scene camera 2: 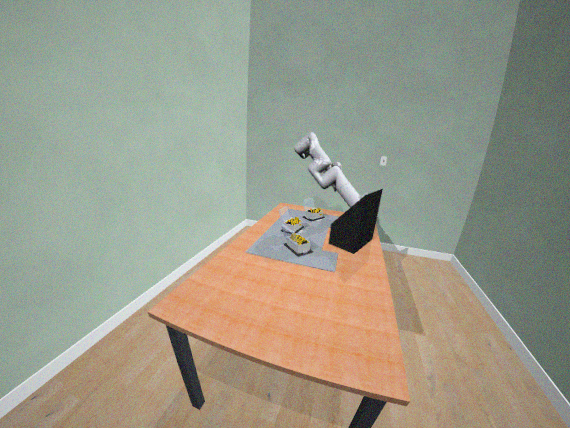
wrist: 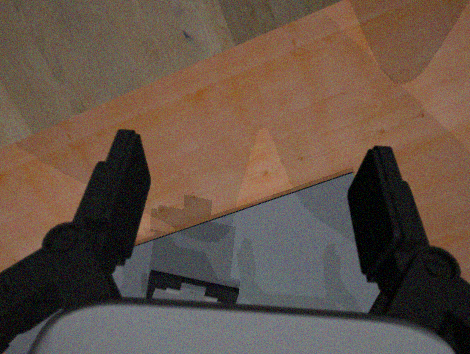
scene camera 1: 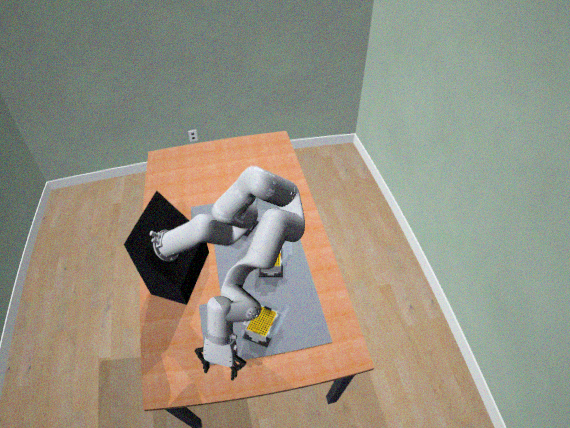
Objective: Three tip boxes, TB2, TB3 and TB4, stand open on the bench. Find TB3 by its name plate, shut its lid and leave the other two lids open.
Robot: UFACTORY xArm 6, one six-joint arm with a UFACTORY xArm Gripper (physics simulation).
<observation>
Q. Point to a grey mat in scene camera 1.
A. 304,326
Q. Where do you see a grey mat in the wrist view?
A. At 298,250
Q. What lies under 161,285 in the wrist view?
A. A tip box.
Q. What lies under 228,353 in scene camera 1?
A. My gripper.
</observation>
